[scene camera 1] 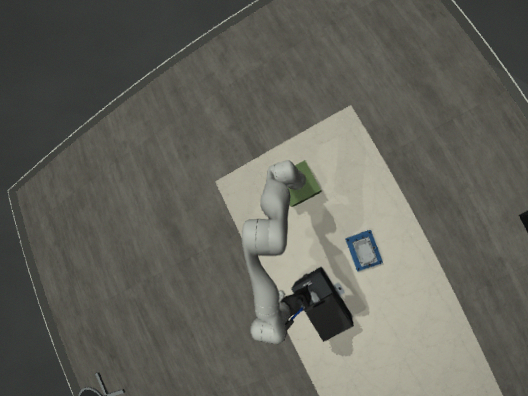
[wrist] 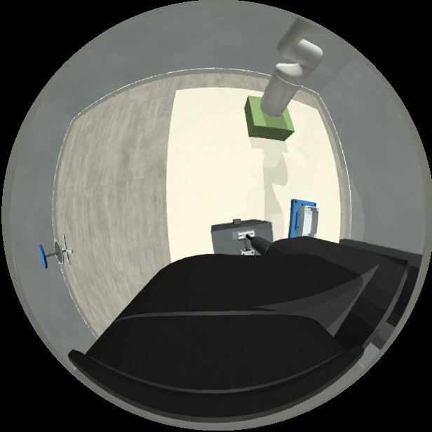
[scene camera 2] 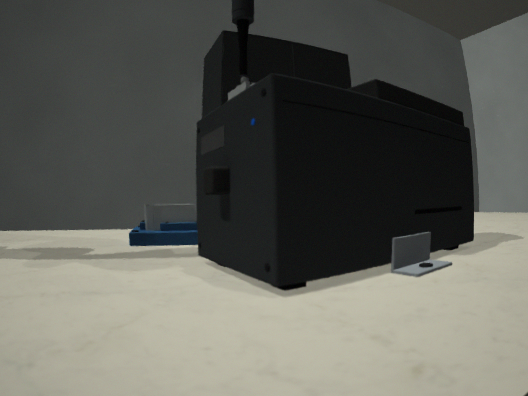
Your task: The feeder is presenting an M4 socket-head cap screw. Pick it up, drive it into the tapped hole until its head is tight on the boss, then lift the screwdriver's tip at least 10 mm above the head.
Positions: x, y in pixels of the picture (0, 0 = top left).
A blue fixture (scene camera 2: 142, 238) is 52 cm from the lens. A black screw feeder (scene camera 2: 315, 193): 23 cm from the lens. The marked spots on the black screw feeder and the blue fixture are 34 cm apart.
